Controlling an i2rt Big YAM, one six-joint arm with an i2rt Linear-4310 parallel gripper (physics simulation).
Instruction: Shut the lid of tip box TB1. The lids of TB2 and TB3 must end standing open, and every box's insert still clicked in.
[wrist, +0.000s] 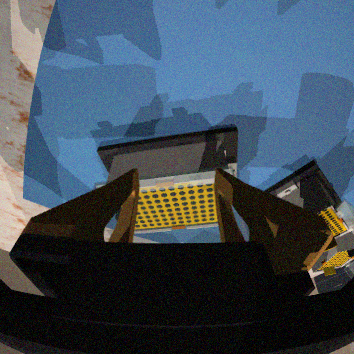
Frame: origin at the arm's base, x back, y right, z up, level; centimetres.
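Where they show: gripper, between the fingertips: (176, 176).
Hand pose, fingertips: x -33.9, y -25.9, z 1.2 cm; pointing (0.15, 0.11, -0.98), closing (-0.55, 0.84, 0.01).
After its pixels a point has its place.
A tip box with a yellow perforated insert (176, 206) {x -26.4, y -20.9, z -3.0 cm} is in the middle of the wrist view, seen between the fingers. Its dark grey lid (160, 157) {x -28.9, y -24.4, z -6.3 cm} stands open on the far side. A second tip box at the right has its lid (317, 187) {x -36.0, y -5.1, z -5.7 cm} standing open and a yellow insert (332, 221) {x -34.4, y 0.8, z -3.0 cm}. Another yellow insert (337, 259) {x -27.0, y 22.0, z -3.0 cm} shows below it at the right edge, partly out of view. No labels are readable, so which box is TB1 cannot be told. My gripper (176, 176) {x -33.9, y -25.9, z 1.2 cm} is partly open and empty, its fingers over the two sides of the middle box.
The boxes are on a blue mat (210, 45) {x -40.0, y -26.4, z -8.7 cm} crossed by shadows. A pale, rust-flecked surface (15, 190) {x -8.0, y -40.2, z -9.0 cm} shows along the left edge. The second box stands close to my right finger in the view. The gripper's body hides the lower part of the view.
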